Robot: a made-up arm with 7 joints. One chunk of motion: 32 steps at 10 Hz.
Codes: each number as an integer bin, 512 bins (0 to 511) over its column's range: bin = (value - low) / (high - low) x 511, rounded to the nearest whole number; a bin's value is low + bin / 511 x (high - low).
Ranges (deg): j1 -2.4..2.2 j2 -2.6..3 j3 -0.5..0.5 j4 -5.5..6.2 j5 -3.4..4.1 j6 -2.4..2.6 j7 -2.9..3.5
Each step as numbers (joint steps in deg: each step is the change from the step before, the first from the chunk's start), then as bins.
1 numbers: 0.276 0.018 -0.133 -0.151 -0.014 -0.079 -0.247
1 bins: 297 239 188 234 231 237 212
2 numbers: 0.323 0.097 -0.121 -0.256 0.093 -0.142 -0.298
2 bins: 302 246 194 229 238 231 208
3 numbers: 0.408 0.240 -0.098 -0.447 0.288 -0.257 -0.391
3 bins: 312 259 205 221 251 219 200
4 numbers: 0.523 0.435 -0.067 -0.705 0.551 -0.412 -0.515
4 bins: 325 277 221 209 269 203 190
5 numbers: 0.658 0.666 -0.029 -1.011 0.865 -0.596 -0.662
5 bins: 340 298 241 196 291 184 179
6 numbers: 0.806 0.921 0.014 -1.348 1.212 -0.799 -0.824
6 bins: 356 321 263 181 314 164 166
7 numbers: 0.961 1.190 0.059 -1.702 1.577 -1.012 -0.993
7 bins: 373 346 286 166 339 142 152
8 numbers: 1.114 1.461 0.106 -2.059 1.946 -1.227 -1.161
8 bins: 390 371 310 150 364 120 139
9 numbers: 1.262 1.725 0.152 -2.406 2.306 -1.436 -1.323
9 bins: 407 395 333 135 389 99 126
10 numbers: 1.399 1.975 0.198 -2.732 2.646 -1.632 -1.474
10 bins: 422 417 357 121 412 78 114
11 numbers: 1.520 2.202 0.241 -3.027 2.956 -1.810 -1.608
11 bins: 435 438 379 108 433 60 103
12 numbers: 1.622 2.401 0.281 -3.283 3.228 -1.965 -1.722
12 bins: 447 456 399 97 452 44 94
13 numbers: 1.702 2.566 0.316 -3.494 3.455 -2.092 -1.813
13 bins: 456 471 417 88 467 31 87
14 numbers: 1.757 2.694 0.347 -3.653 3.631 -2.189 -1.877
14 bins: 462 483 433 81 479 22 82
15 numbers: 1.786 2.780 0.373 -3.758 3.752 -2.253 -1.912
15 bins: 465 491 446 76 487 15 79
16 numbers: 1.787 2.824 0.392 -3.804 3.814 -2.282 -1.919
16 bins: 465 495 456 74 492 12 78
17 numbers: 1.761 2.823 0.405 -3.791 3.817 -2.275 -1.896
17 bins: 462 495 462 75 492 13 80
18 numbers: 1.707 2.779 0.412 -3.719 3.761 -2.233 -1.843
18 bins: 456 491 466 78 488 17 84
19 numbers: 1.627 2.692 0.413 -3.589 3.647 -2.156 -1.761
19 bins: 447 483 467 83 480 25 91
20 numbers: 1.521 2.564 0.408 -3.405 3.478 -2.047 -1.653
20 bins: 436 471 464 91 469 36 100
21 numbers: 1.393 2.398 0.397 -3.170 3.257 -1.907 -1.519
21 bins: 421 456 458 102 454 50 110
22 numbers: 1.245 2.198 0.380 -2.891 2.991 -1.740 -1.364
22 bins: 405 438 450 114 435 67 123
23 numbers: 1.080 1.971 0.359 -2.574 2.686 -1.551 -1.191
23 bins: 387 417 439 128 415 87 136
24 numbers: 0.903 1.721 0.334 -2.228 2.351 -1.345 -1.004
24 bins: 367 394 426 143 392 108 151
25 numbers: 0.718 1.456 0.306 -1.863 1.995 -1.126 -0.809
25 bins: 346 370 412 159 368 130 167
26 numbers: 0.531 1.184 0.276 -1.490 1.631 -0.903 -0.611
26 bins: 326 345 397 175 343 153 183
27 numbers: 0.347 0.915 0.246 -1.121 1.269 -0.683 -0.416
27 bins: 305 321 381 191 318 175 198
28 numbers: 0.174 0.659 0.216 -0.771 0.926 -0.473 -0.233
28 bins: 286 297 366 207 295 197 213
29 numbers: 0.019 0.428 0.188 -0.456 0.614 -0.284 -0.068
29 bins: 269 276 352 220 273 216 226
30 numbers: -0.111 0.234 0.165 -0.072 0.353 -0.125 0.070
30 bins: 254 259 340 237 256 233 237
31 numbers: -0.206 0.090 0.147 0.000 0.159 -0.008 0.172
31 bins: 244 245 331 240 242 244 245
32 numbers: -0.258 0.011 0.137 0.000 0.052 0.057 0.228
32 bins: 238 238 326 240 235 251 250
